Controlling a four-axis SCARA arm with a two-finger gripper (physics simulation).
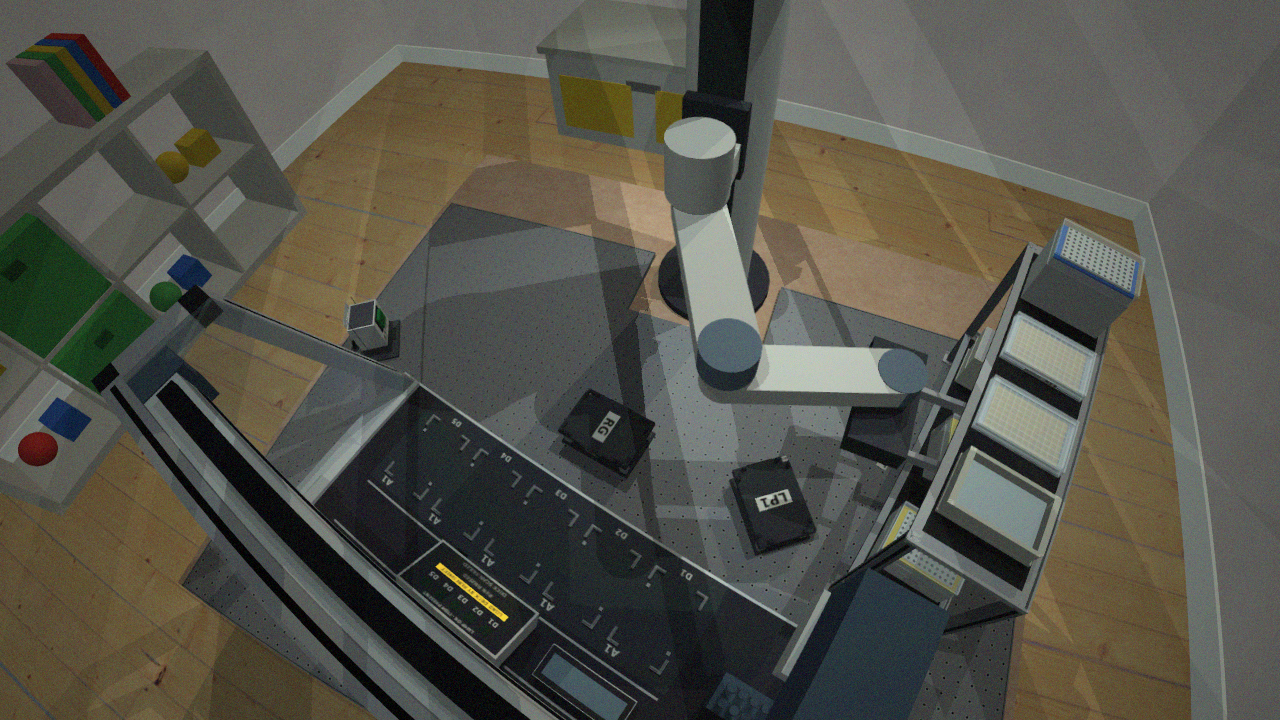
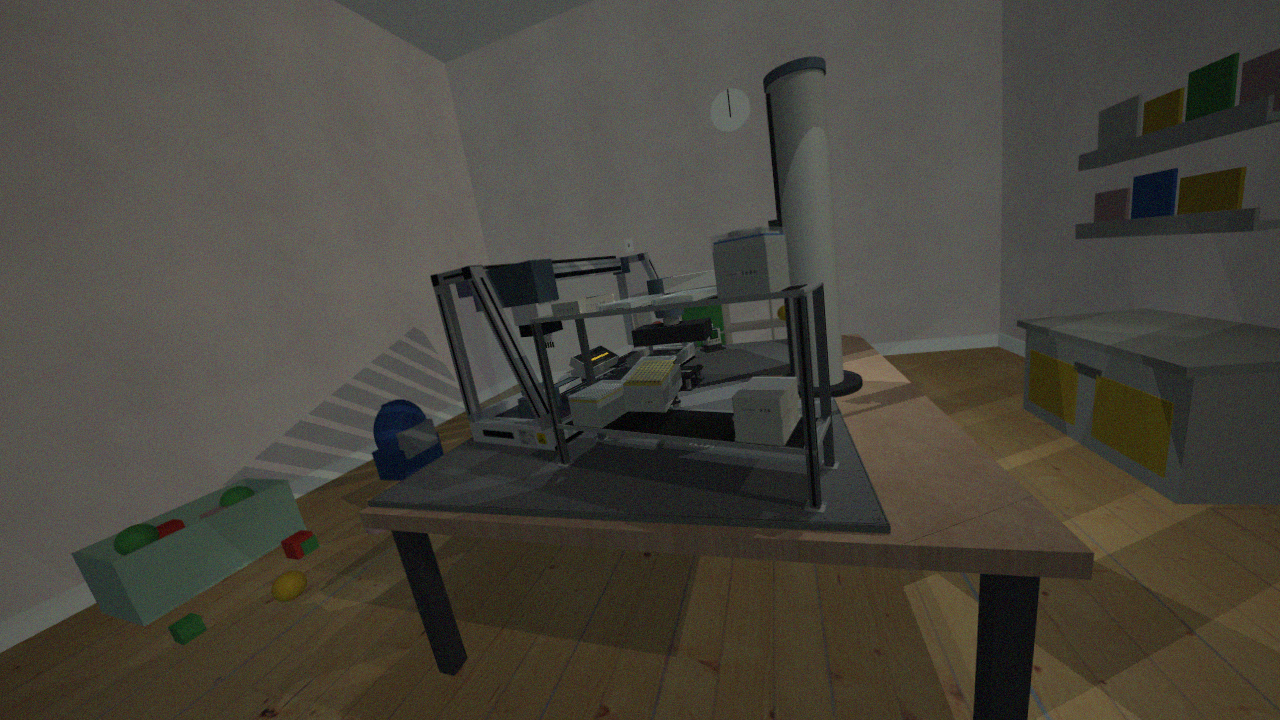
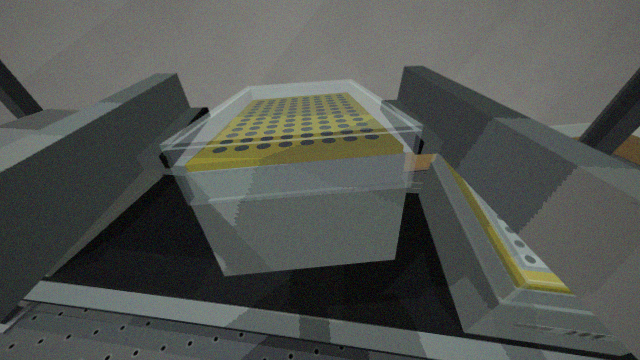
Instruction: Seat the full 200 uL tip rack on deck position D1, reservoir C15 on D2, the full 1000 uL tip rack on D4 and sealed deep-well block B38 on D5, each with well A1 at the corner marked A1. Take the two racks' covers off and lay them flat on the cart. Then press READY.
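My gripper (image 1: 935,429) (image 3: 295,92) is shut on a yellow-topped tip rack (image 2: 651,380) (image 3: 300,200) under its clear cover (image 3: 300,85). The rack hangs level, low over the cart's lower shelf. Another covered, yellow-edged rack (image 1: 921,573) (image 2: 597,404) (image 3: 480,300) stands beside it. On the cart's (image 2: 810,402) top shelf stand a blue-edged tip rack (image 1: 1099,259) (image 2: 750,266), two pale sealed plates (image 1: 1047,353) (image 1: 1024,425) and an open tray like a reservoir (image 1: 1000,503). Their labels are unreadable. The deck (image 1: 586,573) shows bare corner marks at D1 to D5.
Black blocks marked RG (image 1: 606,431) and LP1 (image 1: 773,504) stand between arm and deck. A white box (image 2: 765,410) stands on the lower shelf. Cart posts and the top shelf surround the gripper. A blue-grey housing (image 1: 863,644) rises beside the deck. The deck's panel (image 1: 474,598) is lit.
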